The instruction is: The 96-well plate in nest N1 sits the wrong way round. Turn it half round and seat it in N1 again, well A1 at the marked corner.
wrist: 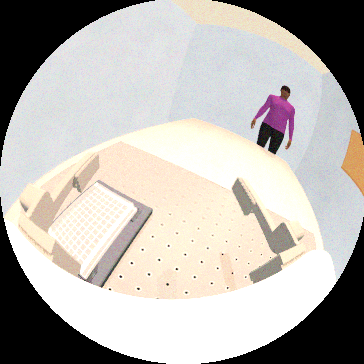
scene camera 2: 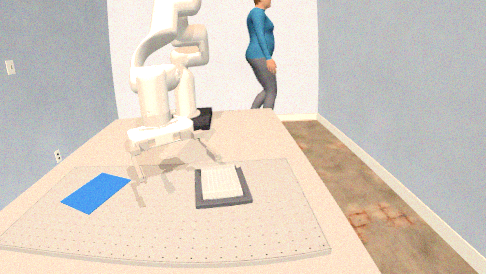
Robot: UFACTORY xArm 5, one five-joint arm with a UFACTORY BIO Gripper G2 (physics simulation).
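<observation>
My gripper [scene camera 2: 181, 168] also shows in the wrist view [wrist: 168, 170]. There's a white 96-well plate [scene camera 2: 222, 181] too, and the wrist view shows it as well [wrist: 86, 228]. Then there's a dark grey nest N1 [wrist: 104, 267], and a flat blue rectangle [scene camera 2: 89, 197].
</observation>
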